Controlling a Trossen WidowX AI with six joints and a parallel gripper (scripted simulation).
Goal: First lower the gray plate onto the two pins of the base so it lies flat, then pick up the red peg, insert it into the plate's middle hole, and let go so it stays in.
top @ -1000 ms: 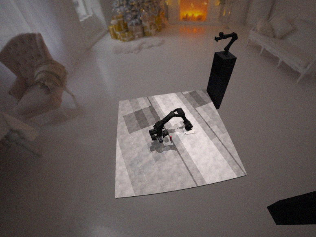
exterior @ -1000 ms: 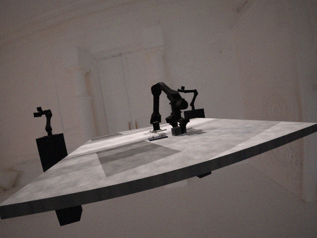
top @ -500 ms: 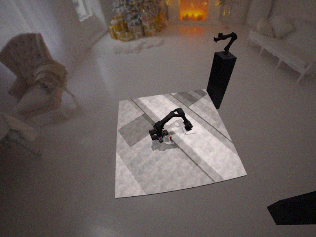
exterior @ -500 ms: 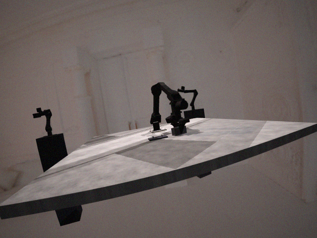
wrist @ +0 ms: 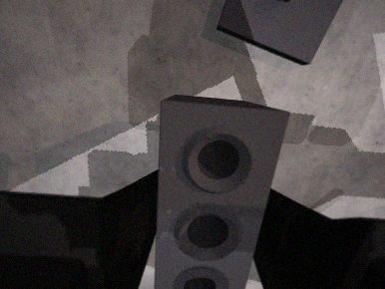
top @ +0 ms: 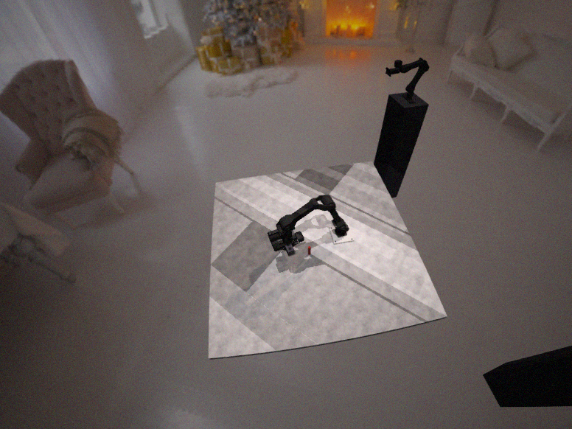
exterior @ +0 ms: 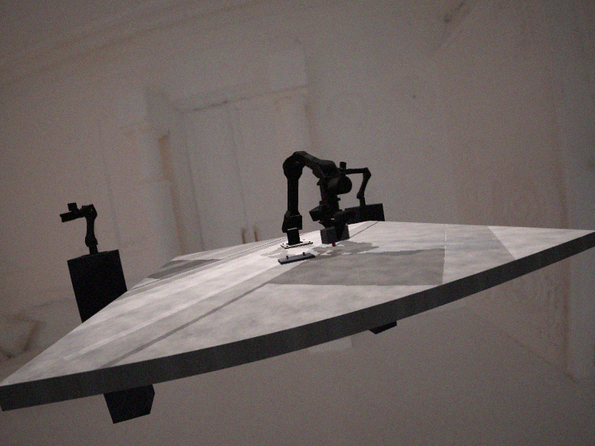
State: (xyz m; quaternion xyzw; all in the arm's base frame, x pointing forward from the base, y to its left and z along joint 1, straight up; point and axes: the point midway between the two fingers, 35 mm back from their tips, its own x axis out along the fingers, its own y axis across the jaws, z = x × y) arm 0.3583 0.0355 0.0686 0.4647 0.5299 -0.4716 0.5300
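Right now my gripper tip is 3 cm past the dark base, 15 cm to the left of it and 4 cm above it. Also, from my gripper tip: red peg 12 cm behind, 5 cm to the left; then gray plate 3 cm above.
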